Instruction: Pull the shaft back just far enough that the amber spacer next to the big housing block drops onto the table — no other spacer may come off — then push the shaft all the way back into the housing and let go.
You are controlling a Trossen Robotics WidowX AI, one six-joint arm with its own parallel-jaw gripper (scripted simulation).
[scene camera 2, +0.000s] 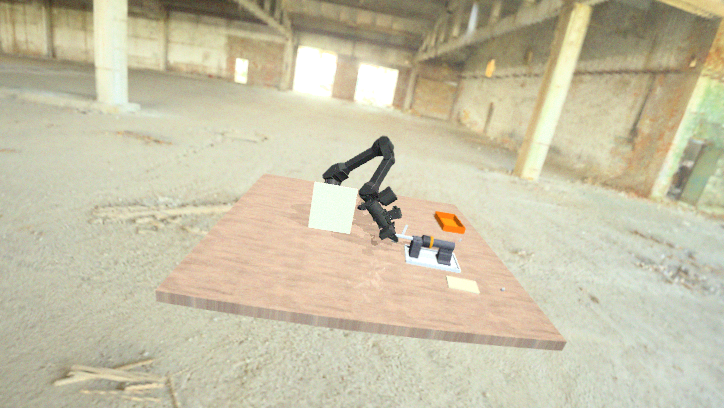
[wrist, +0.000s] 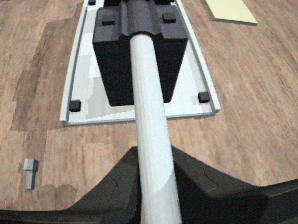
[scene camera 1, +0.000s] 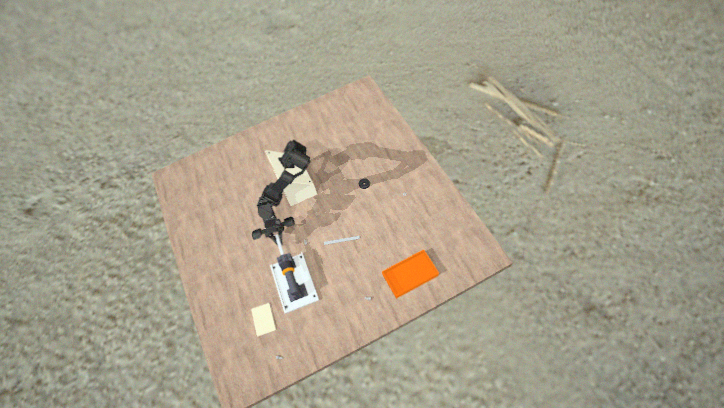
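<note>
An orange tray (scene camera 1: 416, 270) is in the scene, and so is a housing block (scene camera 1: 296, 290). Scene camera 2 shows the block (scene camera 2: 444, 259) too, and the wrist view also has the block (wrist: 98, 89). The gripper (wrist: 150, 152) is in sight as well.
</note>
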